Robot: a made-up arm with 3 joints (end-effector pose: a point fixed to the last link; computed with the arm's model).
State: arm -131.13 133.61 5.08
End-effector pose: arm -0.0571 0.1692 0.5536 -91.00 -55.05 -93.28
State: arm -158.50 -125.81 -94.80
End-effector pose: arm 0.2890 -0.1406 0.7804 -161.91 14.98 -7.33
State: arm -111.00 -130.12 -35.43
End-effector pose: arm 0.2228 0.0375 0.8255 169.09 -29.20 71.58
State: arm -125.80 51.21 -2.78
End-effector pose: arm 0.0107 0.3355 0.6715 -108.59 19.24 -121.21
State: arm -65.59 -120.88 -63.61
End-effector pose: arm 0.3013 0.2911 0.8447 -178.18 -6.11 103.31
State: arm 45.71 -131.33 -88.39
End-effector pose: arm -0.1652 0.3713 0.7823 -159.69 7.76 -162.45
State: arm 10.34 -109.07 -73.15
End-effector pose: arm -0.0441 0.3826 0.8503 178.13 6.92 178.93
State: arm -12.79 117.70 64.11
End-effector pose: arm -0.1066 -0.0344 0.5021 -40.85 -66.38 -71.45
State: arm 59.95 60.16 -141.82
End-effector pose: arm -0.1147 -0.0934 0.3665 18.30 2.84 -173.28
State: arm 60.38 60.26 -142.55
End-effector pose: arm -0.1145 -0.0967 0.3675 18.54 2.25 -172.52
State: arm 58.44 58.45 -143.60
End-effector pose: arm -0.1290 -0.0972 0.3759 20.59 1.40 -174.90
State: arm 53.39 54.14 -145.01
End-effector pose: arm -0.1637 -0.0895 0.3948 24.97 0.32 178.47
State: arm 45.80 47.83 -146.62
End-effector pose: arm -0.2146 -0.0651 0.4234 31.17 -0.71 168.20
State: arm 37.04 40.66 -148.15
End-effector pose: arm -0.2687 -0.0195 0.4570 38.05 -1.33 156.07
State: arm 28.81 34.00 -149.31
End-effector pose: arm -0.3104 0.0384 0.4886 44.29 -1.35 144.53
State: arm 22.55 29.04 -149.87
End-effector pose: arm -0.3333 0.0903 0.5116 48.76 -0.87 135.75
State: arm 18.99 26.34 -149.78
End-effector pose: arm -0.3415 0.1216 0.5229 51.00 -0.18 130.87
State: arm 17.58 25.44 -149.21
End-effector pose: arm -0.3425 0.1331 0.5251 51.51 0.54 129.09
